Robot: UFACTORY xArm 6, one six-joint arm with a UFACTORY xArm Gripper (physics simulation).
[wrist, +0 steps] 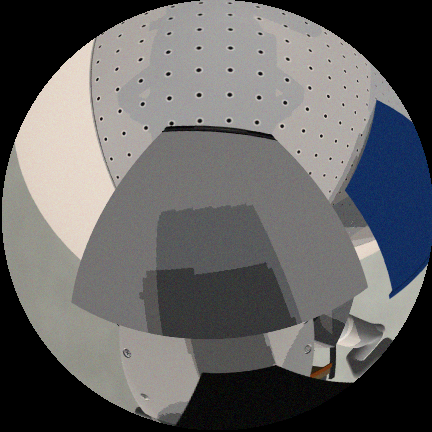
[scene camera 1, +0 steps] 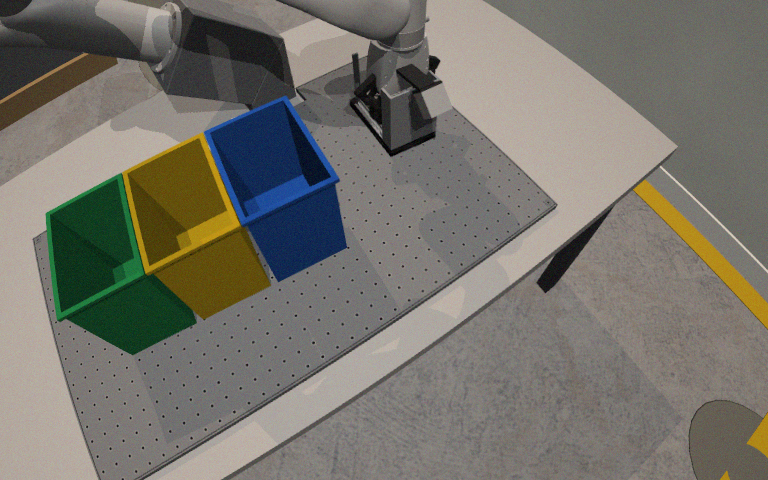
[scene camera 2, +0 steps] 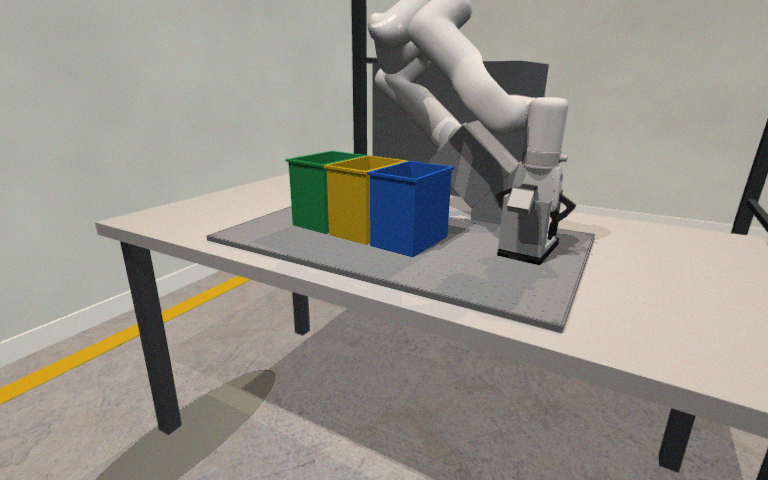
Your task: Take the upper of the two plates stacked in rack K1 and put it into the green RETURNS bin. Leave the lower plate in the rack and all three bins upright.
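Where they show: arm's base at its link origin: (wrist: 330, 324) (scene camera 1: 166, 38) (scene camera 2: 453, 140).
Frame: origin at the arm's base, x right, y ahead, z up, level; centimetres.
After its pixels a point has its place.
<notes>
The rack K1 (scene camera 1: 408, 125) @[x -27.5, y 34.1, z -14.1 cm] (scene camera 2: 514, 234) @[x -27.3, y 34.1, z -14.5 cm] (wrist: 215, 170) @[x -29.3, y 34.3, z -12.3 cm] is a grey-walled holder on a black base at the pegboard's far right end in scene camera 1. Its wall fills much of the wrist view. My gripper (scene camera 1: 396, 84) (scene camera 2: 540, 192) points down at the rack, with its lower part behind the wall. It is open and holds nothing; its fingertips are largely hidden. The two plates cannot be made out behind the wall. The green RETURNS bin (scene camera 1: 131, 316) @[x 24.5, y 40.5, z -10.1 cm] (scene camera 2: 308, 195) @[x 24.0, y 40.5, z -10.9 cm] stands upright at the far end of the bin row.
The yellow bin (scene camera 1: 212, 283) @[x 12.4, y 41.9, z -12.0 cm] (scene camera 2: 348, 203) @[x 10.8, y 42.1, z -10.8 cm] and the blue bin (scene camera 1: 300, 232) @[x -1.5, y 43.6, z -10.3 cm] (scene camera 2: 390, 212) @[x -1.3, y 43.6, z -10.8 cm] (wrist: 400, 195) @[x -8.8, y 34.3, z -11.5 cm] stand upright beside the green one. The blue bin is nearest the rack. All stand on the perforated board (scene camera 1: 362, 283) @[x -6.0, y 50.7, z -20.2 cm] (scene camera 2: 453, 283) @[x -20.1, y 52.6, z -20.3 cm] (wrist: 215, 60) @[x -28.9, y 40.9, z -20.3 cm]. A dark grey block (scene camera 1: 226, 62) @[x -7.4, y 7.4, z -5.8 cm] stands behind the bins.
</notes>
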